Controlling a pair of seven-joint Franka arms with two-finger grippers.
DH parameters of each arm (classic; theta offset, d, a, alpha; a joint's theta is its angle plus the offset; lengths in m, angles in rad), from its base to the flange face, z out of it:
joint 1: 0 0.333 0 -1.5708
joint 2: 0 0 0 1.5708
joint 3: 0 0.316 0.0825 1.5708
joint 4: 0 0 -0.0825 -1.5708
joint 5: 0 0.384 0 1.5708
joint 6: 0 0 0.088 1.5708
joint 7: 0 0.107 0 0
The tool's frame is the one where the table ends.
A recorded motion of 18 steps. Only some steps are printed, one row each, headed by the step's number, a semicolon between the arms.
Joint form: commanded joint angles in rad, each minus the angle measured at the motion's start. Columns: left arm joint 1, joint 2, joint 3, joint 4, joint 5, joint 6, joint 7; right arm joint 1, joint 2, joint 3, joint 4, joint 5, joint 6, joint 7.
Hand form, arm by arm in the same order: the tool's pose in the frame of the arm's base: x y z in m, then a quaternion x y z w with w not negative. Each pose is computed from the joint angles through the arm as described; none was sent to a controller.
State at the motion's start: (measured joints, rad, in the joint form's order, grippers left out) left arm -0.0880 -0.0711 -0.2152 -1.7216 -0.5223 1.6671 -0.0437; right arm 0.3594 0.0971 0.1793 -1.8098 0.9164 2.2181 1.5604
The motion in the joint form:
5: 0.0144 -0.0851 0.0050 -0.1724 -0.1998 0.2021 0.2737; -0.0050 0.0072 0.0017 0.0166 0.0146 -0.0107 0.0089
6: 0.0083 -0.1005 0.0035 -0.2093 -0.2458 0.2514 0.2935; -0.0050 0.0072 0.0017 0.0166 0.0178 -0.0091 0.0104
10: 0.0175 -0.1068 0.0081 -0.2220 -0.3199 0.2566 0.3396; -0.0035 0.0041 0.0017 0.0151 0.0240 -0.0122 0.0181
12: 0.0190 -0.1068 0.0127 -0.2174 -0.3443 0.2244 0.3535; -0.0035 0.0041 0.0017 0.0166 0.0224 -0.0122 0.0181
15: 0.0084 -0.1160 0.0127 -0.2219 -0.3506 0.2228 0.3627; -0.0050 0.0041 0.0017 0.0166 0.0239 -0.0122 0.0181
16: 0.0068 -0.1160 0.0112 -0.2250 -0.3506 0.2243 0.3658; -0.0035 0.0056 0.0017 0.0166 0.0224 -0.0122 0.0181
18: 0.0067 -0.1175 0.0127 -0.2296 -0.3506 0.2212 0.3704; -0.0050 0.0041 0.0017 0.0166 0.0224 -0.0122 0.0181
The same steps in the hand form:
5: 0.4928 -0.2039 0.5962 0.92904 -0.15904 0.05272 0.32985; 0.5265 0.3387 0.5329 -0.66061 0.61634 0.28496 0.32018
6: 0.4901 -0.2063 0.5914 0.92341 -0.15235 0.06711 0.34582; 0.5266 0.3387 0.5331 -0.65894 0.61728 0.28586 0.32101
10: 0.4908 -0.2023 0.5923 0.91085 -0.15238 0.07639 0.37590; 0.5251 0.3395 0.5342 -0.65586 0.61897 0.29009 0.32027
12: 0.4888 -0.2024 0.5939 0.90513 -0.15883 0.06747 0.38855; 0.5252 0.3395 0.5349 -0.65639 0.61856 0.28932 0.32067
15: 0.4838 -0.2077 0.5964 0.90241 -0.16792 0.06864 0.39084; 0.5257 0.3388 0.5350 -0.65548 0.61915 0.28962 0.32112
16: 0.4831 -0.2090 0.5950 0.90226 -0.16982 0.06792 0.39048; 0.5255 0.3396 0.5340 -0.65627 0.61886 0.28962 0.32006
18: 0.4825 -0.2083 0.5933 0.90218 -0.17126 0.06630 0.39032; 0.5257 0.3388 0.5349 -0.65593 0.61905 0.28908 0.32088

